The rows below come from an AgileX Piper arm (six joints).
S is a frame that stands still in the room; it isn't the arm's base.
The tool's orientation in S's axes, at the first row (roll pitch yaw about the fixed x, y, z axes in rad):
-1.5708 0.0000 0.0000
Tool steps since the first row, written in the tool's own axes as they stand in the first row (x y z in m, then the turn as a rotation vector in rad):
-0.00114 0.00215 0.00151 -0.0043 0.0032 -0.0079
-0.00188 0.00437 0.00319 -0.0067 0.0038 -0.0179
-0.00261 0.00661 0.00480 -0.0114 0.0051 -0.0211
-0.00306 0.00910 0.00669 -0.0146 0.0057 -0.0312
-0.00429 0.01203 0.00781 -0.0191 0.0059 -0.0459
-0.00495 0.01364 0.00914 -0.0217 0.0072 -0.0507
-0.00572 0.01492 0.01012 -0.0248 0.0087 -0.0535
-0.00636 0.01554 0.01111 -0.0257 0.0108 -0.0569
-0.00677 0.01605 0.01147 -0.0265 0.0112 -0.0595
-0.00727 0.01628 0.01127 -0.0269 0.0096 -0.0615
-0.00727 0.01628 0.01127 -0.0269 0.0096 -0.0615
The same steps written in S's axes. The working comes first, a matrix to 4 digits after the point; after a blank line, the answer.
The tool's axes in the first row as the columns of a matrix, in S's axes (used below as rounded here):
1.0000 0.0000 0.0000
0.0000 0.0000 1.0000
0.0000 -1.0000 0.0000

-0.00114 0.00151 -0.00215 -0.0043 -0.0079 -0.0032
-0.00188 0.00319 -0.00437 -0.0067 -0.0179 -0.0038
-0.00261 0.00480 -0.00661 -0.0114 -0.0211 -0.0051
-0.00306 0.00669 -0.00910 -0.0146 -0.0312 -0.0057
-0.00429 0.00781 -0.01203 -0.0191 -0.0459 -0.0059
-0.00495 0.00914 -0.01364 -0.0217 -0.0507 -0.0072
-0.00572 0.01012 -0.01492 -0.0248 -0.0535 -0.0087
-0.00636 0.01111 -0.01554 -0.0257 -0.0569 -0.0108
-0.00677 0.01147 -0.01605 -0.0265 -0.0595 -0.0112
-0.00727 0.01127 -0.01628 -0.0269 -0.0615 -0.0096
-0.00727 0.01127 -0.01628 -0.0269 -0.0615 -0.0096

